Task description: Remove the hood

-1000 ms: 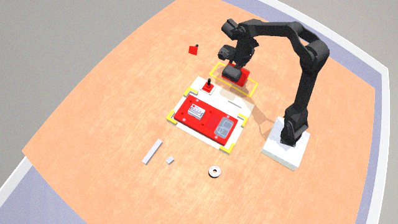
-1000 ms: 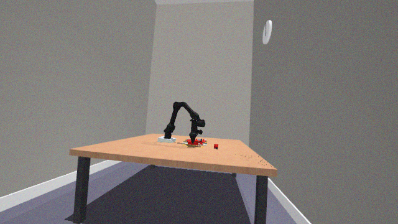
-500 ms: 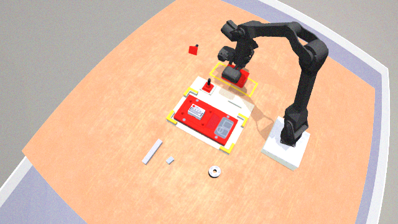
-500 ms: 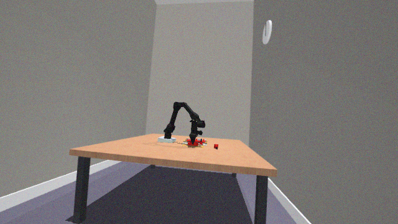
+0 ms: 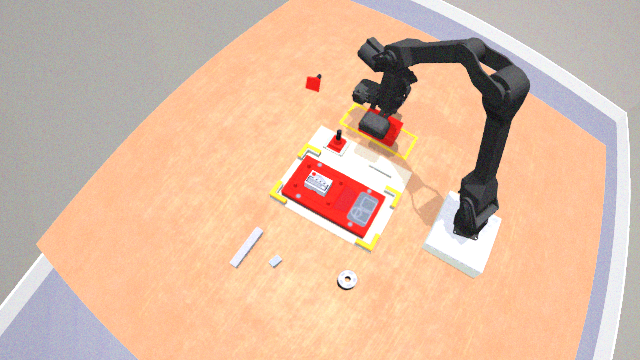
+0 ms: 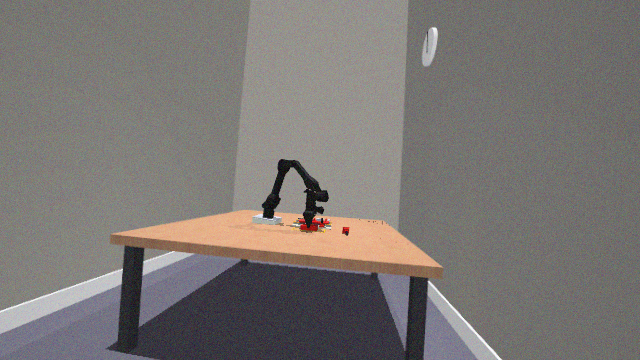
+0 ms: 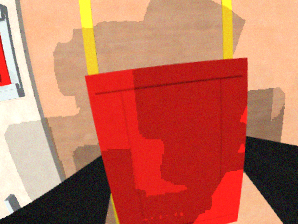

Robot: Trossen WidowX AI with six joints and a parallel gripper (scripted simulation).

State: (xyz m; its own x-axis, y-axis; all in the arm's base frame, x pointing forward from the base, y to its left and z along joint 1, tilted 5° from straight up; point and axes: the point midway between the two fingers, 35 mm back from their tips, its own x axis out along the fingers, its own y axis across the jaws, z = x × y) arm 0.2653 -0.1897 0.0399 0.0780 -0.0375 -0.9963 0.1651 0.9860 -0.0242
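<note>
Right now the red hood is right at my gripper tip. The rest, counted from my gripper tip: grey engine block: 80 mm ahead, 220 mm to the left, 10 mm above; then grey bar: 170 mm ahead, 400 mm to the left, 10 mm below.
</note>
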